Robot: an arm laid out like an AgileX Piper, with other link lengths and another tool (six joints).
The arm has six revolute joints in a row. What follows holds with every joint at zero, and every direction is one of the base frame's.
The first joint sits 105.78 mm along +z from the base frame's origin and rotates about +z.
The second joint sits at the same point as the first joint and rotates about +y.
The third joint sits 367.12 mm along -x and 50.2 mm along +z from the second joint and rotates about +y.
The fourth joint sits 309.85 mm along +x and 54.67 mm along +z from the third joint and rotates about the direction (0.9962, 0, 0.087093).
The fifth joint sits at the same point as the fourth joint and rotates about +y.
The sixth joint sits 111.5 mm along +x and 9.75 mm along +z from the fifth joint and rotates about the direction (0.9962, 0, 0.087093).
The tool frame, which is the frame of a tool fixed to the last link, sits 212.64 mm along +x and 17 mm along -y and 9.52 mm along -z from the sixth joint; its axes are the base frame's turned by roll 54.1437, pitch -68.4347 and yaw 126.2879 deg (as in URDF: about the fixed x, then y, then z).
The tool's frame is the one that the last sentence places.
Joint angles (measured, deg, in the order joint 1, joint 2, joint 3, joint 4, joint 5, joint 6), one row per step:
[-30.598 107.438 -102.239 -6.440 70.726 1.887]
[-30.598 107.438 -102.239 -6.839 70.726 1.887]
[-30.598 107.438 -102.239 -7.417 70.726 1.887]
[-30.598 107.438 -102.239 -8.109 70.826 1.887]
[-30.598 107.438 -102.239 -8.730 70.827 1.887]
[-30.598 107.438 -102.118 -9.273 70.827 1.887]
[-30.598 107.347 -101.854 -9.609 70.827 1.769]
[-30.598 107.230 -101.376 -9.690 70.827 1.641]
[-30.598 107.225 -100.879 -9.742 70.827 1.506]
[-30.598 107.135 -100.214 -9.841 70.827 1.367]
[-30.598 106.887 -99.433 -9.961 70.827 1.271]
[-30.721 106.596 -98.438 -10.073 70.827 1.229]
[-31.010 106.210 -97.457 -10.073 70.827 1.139]
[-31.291 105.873 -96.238 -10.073 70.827 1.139]
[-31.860 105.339 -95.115 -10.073 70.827 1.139]
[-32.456 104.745 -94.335 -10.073 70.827 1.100]
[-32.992 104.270 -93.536 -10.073 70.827 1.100]
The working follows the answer.
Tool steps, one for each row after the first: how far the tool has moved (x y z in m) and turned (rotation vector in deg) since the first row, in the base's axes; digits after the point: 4 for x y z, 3 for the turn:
[-0.0011 -0.0019 0.0004 -0.343 0.203 0.001]
[-0.0027 -0.0046 0.0009 -0.841 0.497 0.003]
[-0.0051 -0.0075 0.0015 -1.386 0.935 -0.007]
[-0.0068 -0.0104 0.0022 -1.920 1.252 -0.005]
[-0.0088 -0.0126 0.0019 -2.326 1.632 -0.001]
[-0.0109 -0.0135 0.0014 -2.552 1.985 0.116]
[-0.0132 -0.0127 -0.0006 -2.465 2.372 0.247]
[-0.0155 -0.0117 -0.0038 -2.286 2.859 0.388]
[-0.0188 -0.0105 -0.0073 -2.104 3.441 0.538]
[-0.0227 -0.0090 -0.0100 -1.953 3.986 0.648]
[-0.0283 -0.0077 -0.0137 -1.691 4.661 0.590]
[-0.0346 -0.0071 -0.0166 -1.388 5.198 0.407]
[-0.0420 -0.0056 -0.0214 -0.917 5.954 0.156]
[-0.0507 -0.0062 -0.0238 -0.578 6.460 -0.393]
[-0.0580 -0.0079 -0.0235 -0.453 6.631 -0.945]
[-0.0650 -0.0090 -0.0244 -0.249 6.907 -1.469]

Tool pose at each row, in the base's axes (x y z in m, rotation vector in deg; rounded; the steps above come from the unrounded poses):
[0.4473 -0.3240 0.1566 161.437 -18.659 32.862]
[0.4462 -0.3259 0.1570 161.148 -18.489 32.574]
[0.4447 -0.3286 0.1575 160.729 -18.244 32.159]
[0.4423 -0.3315 0.1581 160.286 -17.972 31.539]
[0.4406 -0.3344 0.1588 159.833 -17.711 31.095]
[0.4386 -0.3366 0.1586 159.513 -17.483 30.563]
[0.4365 -0.3375 0.1580 159.395 -17.172 30.092]
[0.4341 -0.3367 0.1560 159.586 -16.951 29.571]
[0.4318 -0.3358 0.1528 159.883 -16.729 28.909]
[0.4286 -0.3345 0.1493 160.197 -16.478 28.112]
[0.4247 -0.3330 0.1466 160.460 -16.277 27.359]
[0.4190 -0.3317 0.1429 160.793 -16.322 26.383]
[0.4127 -0.3311 0.1400 161.102 -16.581 25.572]
[0.4053 -0.3296 0.1352 161.575 -16.952 24.427]
[0.3966 -0.3303 0.1328 161.787 -17.735 23.580]
[0.3893 -0.3320 0.1331 161.748 -18.510 23.218]
[0.3823 -0.3331 0.1322 161.800 -19.254 22.707]

